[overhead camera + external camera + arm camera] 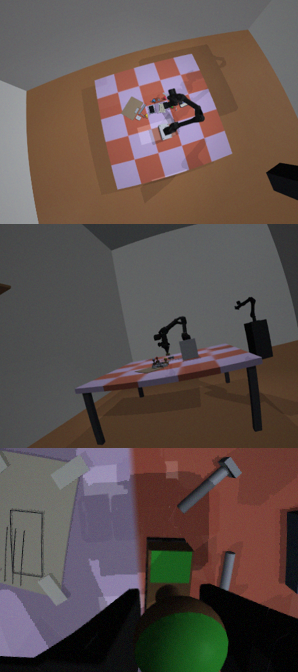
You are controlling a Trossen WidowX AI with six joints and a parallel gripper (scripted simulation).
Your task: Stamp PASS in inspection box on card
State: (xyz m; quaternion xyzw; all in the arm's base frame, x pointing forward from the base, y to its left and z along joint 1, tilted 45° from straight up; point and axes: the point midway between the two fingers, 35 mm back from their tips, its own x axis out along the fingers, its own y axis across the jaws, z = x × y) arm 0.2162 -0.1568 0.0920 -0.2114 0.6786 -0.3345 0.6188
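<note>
The dark ink pad lies 20 cm to the left of my gripper tip, 7 cm below it and 6 cm ahead of it. Also, from my gripper tip: cream card 9 cm to the left, 8 cm below, 3 cm ahead; green-topped stamp right at my gripper tip; blue-topped stamp 15 cm to the left, 14 cm ahead, 5 cm below.
</note>
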